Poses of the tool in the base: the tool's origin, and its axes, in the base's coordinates. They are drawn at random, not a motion.
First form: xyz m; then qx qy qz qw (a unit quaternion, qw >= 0).
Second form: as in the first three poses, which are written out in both.
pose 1, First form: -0.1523 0.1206 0.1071 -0.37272 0.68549 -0.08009 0.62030
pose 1, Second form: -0.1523 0.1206 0.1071 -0.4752 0.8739 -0.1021 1.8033
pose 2, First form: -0.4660 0.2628 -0.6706 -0.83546 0.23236 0.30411 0.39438
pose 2, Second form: -0.4660 0.2628 -0.6706 -0.9091 0.2529 0.3309 2.3308
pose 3, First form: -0.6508 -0.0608 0.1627 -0.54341 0.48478 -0.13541 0.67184
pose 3, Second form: -0.6508 -0.0608 0.1627 -0.7336 0.6545 -0.1828 1.6682
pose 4, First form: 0.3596 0.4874 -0.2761 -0.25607 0.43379 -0.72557 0.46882
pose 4, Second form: 0.3596 0.4874 -0.2761 -0.2899 0.4911 -0.8214 2.1657
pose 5, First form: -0.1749 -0.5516 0.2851 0.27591 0.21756 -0.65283 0.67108
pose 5, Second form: -0.1749 -0.5516 0.2851 0.3722 0.2935 -0.8806 1.6703
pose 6, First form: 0.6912 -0.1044 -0.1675 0.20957 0.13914 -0.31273 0.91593
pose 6, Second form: 0.6912 -0.1044 -0.1675 0.5222 0.3467 -0.7792 0.8260
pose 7, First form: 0.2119 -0.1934 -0.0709 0.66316 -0.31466 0.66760 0.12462
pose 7, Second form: 0.2119 -0.1934 -0.0709 0.6684 -0.3171 0.6728 2.8917
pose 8, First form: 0.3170 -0.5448 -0.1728 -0.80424 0.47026 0.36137 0.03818
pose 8, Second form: 0.3170 -0.5448 -0.1728 -0.8048 0.4706 0.3616 3.0652
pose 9, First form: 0.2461 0.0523 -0.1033 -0.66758 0.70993 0.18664 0.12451
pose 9, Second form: 0.2461 0.0523 -0.1033 -0.6728 0.7155 0.1881 2.8919
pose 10, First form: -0.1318 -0.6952 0.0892 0.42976 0.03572 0.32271 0.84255
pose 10, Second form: -0.1318 -0.6952 0.0892 0.7979 0.0663 0.5991 1.1376
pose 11, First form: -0.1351 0.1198 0.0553 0.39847 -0.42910 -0.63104 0.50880
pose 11, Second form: -0.1351 0.1198 0.0553 0.4629 -0.4984 -0.7330 2.0740
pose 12, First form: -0.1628 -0.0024 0.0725 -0.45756 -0.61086 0.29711 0.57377
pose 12, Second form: -0.1628 -0.0024 0.0725 -0.5587 -0.7458 0.3628 1.9194
